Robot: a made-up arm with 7 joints.
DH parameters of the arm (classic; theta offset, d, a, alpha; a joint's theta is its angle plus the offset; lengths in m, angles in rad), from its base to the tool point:
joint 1: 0 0.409 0 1.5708
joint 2: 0 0.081 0 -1.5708
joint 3: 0 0.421 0.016 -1.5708
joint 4: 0 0.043 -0.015 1.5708
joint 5: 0 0.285 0 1.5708
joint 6: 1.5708 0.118 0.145 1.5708
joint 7: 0 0.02 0 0
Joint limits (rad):
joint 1: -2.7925..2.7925
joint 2: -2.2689..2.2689
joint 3: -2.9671..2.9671
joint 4: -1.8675..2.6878
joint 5: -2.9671..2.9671
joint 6: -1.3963..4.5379
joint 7: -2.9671..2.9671
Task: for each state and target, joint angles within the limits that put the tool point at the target. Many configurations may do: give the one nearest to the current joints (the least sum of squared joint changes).
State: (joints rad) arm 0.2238 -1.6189 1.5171 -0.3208 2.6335 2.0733 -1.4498
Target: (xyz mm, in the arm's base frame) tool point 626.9 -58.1 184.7
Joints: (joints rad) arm -0.1262 -2.0025 1.4798 -0.3226 2.5291 2.2761 -1.4498
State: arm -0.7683 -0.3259 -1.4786 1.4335 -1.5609 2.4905 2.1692
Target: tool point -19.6 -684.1 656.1
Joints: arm -1.1602 -0.9183 -1.5333 1.2607 -1.4504 1.8896 2.1692
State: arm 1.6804 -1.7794 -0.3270 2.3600 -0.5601 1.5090 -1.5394
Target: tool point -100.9 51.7 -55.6
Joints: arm 1.8890 -2.1261 0.2422 2.4007 -0.8536 1.4285 -1.5394
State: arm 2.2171 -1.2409 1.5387 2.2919 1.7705 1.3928 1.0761
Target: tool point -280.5 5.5 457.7
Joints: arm 2.2434 -1.1288 1.7056 1.9432 1.7248 1.3090 1.0761
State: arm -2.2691 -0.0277 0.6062 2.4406 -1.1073 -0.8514 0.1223
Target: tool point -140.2 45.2 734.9
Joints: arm -2.5704 0.6964 0.3974 2.4906 -1.0285 -1.1695 0.1223
